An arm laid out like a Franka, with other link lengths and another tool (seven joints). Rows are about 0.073 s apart.
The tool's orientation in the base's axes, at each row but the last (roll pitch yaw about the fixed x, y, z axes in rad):
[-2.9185 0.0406 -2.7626]
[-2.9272 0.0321 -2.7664]
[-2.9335 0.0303 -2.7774]
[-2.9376 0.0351 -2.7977]
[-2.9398 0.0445 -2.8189]
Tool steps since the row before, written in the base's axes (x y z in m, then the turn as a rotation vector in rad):
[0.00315 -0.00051 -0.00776 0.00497 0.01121 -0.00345]
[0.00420 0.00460 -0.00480 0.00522 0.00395 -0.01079]
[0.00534 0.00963 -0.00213 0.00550 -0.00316 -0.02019]
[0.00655 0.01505 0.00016 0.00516 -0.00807 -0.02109]
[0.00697 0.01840 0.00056 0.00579 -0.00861 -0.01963]
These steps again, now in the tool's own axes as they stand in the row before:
[-0.00242 0.00014 0.00803 -0.00862 0.00920 0.00181]
[-0.00544 0.00374 0.00428 -0.00595 0.00406 0.01036]
[-0.00835 0.00744 0.00087 -0.00340 -0.00061 0.02088]
[-0.01124 0.01176 -0.00219 -0.00140 -0.00486 0.02260]
[-0.01246 0.01493 -0.00306 -0.00188 -0.00584 0.02134]

